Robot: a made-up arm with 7 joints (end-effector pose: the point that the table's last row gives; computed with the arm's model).
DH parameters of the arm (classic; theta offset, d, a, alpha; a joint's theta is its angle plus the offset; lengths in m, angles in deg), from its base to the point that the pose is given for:
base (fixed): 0 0 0 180
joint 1: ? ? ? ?
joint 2: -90 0.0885 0.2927 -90
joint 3: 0 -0.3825 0.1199 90
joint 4: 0 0.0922 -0.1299 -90
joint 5: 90 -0.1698 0.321 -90
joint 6: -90 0.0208 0.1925 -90
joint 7: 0 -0.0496 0.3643 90
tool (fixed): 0 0.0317 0 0
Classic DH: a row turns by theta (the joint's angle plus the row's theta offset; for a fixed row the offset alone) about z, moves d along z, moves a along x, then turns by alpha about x.
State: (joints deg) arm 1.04 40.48 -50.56 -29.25 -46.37 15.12 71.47
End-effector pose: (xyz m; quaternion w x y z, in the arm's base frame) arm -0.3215 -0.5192 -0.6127 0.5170 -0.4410 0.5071 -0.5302
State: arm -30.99 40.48 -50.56 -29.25 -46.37 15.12 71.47
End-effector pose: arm 0.0028 -0.6106 -0.6127 0.6432 -0.5638 0.3658 -0.3670
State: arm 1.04 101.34 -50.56 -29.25 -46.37 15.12 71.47
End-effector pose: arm 0.2515 -0.5296 -0.2104 0.6985 -0.1165 0.1706 -0.6851
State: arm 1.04 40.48 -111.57 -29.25 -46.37 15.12 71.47
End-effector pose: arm -0.6589 -0.5223 -0.2174 0.0969 -0.4161 0.3812 -0.8198
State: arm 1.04 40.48 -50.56 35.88 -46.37 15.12 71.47
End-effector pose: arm -0.1258 -0.3650 -0.2776 0.6525 -0.4960 -0.0326 -0.5719
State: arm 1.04 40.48 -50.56 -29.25 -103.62 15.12 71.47
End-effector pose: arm -0.5281 -0.6417 -0.2216 0.0931 -0.6192 0.3943 -0.6726
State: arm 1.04 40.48 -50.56 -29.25 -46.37 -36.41 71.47
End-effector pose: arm -0.4990 -0.4656 -0.3804 0.5741 -0.2541 0.1773 -0.7579
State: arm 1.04 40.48 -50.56 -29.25 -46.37 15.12 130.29
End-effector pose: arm -0.6344 -0.3445 -0.6359 0.2013 -0.1238 0.6956 -0.6784
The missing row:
joint 1: 0 -0.0763 -0.3679 -90
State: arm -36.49 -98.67 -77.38 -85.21 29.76 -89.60 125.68
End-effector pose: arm -0.7682 -0.4665 0.5306 0.1978 -0.2836 -0.0320 -0.9378
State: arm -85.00 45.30 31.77 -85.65 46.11 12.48 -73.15
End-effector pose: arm 0.1273 0.1645 -0.1035 0.7114 0.4965 0.2139 0.4490
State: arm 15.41 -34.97 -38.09 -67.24 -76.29 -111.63 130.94
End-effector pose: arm -1.1002 -0.0371 0.3661 0.2227 -0.2990 0.4092 -0.8328
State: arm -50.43 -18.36 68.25 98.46 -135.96 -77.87 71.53
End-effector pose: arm -0.8877 -0.9191 -0.3467 0.4616 0.1063 -0.0661 -0.8782
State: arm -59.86 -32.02 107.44 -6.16 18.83 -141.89 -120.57
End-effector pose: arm 0.0129 -1.0995 0.1104 0.8027 -0.5381 0.2489 0.0636
